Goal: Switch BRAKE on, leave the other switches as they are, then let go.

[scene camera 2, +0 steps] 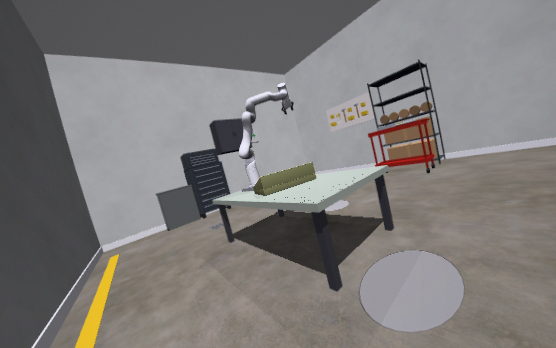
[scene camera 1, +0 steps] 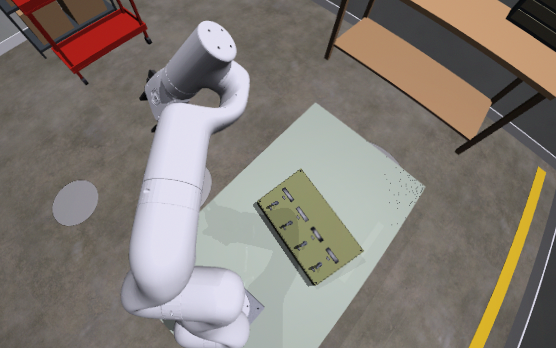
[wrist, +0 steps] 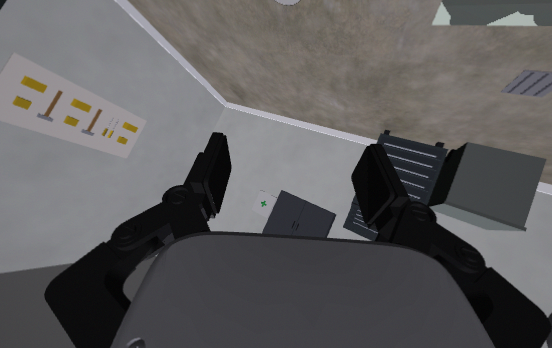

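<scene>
An olive switch panel sits on the pale green table. In scene camera 1 it carries a row of several small dark toggle switches, among them one at the upper left end and one at the lower right end, each beside a grey plate. The labels are too small to read, so I cannot tell which switch is BRAKE or how the levers stand. My gripper is open and empty, high up and well away from the panel, beyond the table's edge. The arm partly hides it in scene camera 1.
My arm rises from the table beside the panel. A red cart and a bench with a wooden lower shelf stand away from the table. A drawer cabinet stands by the wall.
</scene>
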